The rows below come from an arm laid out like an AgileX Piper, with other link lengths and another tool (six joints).
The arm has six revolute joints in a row. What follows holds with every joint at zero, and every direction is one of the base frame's. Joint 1 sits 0.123 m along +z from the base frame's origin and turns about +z. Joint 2 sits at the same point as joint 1 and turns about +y. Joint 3 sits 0.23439 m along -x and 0.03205 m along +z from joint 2 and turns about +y. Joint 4 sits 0.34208 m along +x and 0.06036 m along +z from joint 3 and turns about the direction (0.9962, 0, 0.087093). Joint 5 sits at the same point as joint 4 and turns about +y. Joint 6 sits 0.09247 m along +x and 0.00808 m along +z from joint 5 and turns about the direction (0.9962, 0, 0.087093). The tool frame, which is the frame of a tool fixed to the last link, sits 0.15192 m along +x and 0.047 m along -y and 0.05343 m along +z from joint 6; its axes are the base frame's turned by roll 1.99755, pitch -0.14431 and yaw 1.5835 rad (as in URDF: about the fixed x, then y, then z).
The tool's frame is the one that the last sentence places.
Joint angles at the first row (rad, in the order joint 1, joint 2, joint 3, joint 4, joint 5, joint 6):
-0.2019 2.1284 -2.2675 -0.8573 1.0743 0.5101
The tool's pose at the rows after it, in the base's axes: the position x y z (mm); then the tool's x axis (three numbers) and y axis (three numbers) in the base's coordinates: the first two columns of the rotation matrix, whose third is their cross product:
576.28 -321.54 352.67 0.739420 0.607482 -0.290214 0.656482 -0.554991 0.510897
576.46 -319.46 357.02 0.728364 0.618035 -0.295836 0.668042 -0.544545 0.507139
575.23 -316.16 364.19 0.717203 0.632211 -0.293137 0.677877 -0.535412 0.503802
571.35 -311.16 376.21 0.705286 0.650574 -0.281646 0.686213 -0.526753 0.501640
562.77 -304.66 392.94 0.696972 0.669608 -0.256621 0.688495 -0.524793 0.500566
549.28 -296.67 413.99 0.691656 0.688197 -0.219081 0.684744 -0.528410 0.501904
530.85 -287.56 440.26 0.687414 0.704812 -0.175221 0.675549 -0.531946 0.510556
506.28 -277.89 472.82 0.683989 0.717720 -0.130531 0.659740 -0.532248 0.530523
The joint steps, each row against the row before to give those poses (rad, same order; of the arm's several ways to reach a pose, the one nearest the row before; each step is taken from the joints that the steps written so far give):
0.0000 -0.0044 -0.0005 0.0044 -0.0023 -0.0211
0.0000 -0.0089 -0.0016 0.0133 -0.0001 -0.0257
0.0000 -0.0166 -0.0015 0.0229 0.0020 -0.0289
0.0000 -0.0286 -0.0017 0.0345 0.0065 -0.0353
0.0000 -0.0416 -0.0021 0.0449 0.0169 -0.0343
0.0000 -0.0536 -0.0021 0.0513 0.0262 -0.0301
0.0000 -0.0654 -0.0011 0.0491 0.0298 -0.0259
0.0000 -0.0771 -0.0008 0.0406 0.0308 -0.0231

